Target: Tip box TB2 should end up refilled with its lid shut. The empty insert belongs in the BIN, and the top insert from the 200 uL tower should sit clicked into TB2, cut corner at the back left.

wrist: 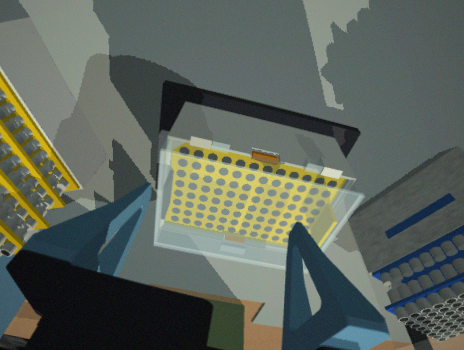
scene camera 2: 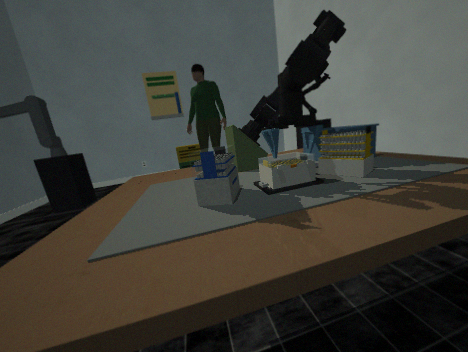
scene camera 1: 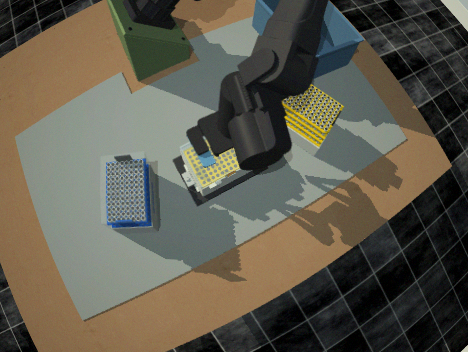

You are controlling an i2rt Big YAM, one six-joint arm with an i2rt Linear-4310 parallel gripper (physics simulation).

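Note:
Tip box TB2 (scene camera 1: 206, 191) (scene camera 2: 287, 176) (wrist: 250, 131) stands in a black holder (scene camera 1: 199, 200) (wrist: 260, 107). Its yellow insert (scene camera 1: 220, 167) (wrist: 240, 195) shows open holes without tips, seen through a clear lid that appears to lie over it. The tower with yellow inserts (scene camera 1: 312, 107) (scene camera 2: 346, 145) (wrist: 30, 175) holds several tip-filled inserts, stacked right of TB2 in the scene views. My gripper (scene camera 2: 293, 156) (wrist: 223, 209) is open and empty, just above TB2, with its fingers toward opposite ends of the lid. In scene camera 1 the arm hides one finger and part of the box.
The blue bin (scene camera 1: 336, 64) (scene camera 2: 375, 138) stands behind the yellow tower. A tower with blue inserts (scene camera 1: 126, 192) (scene camera 2: 216, 191) (wrist: 420, 240) stands left of TB2 in the scene views. A green wedge (scene camera 1: 157, 55) (scene camera 2: 242, 150) (wrist: 225, 325) stands at the back, beside the grey mat (scene camera 1: 60, 150).

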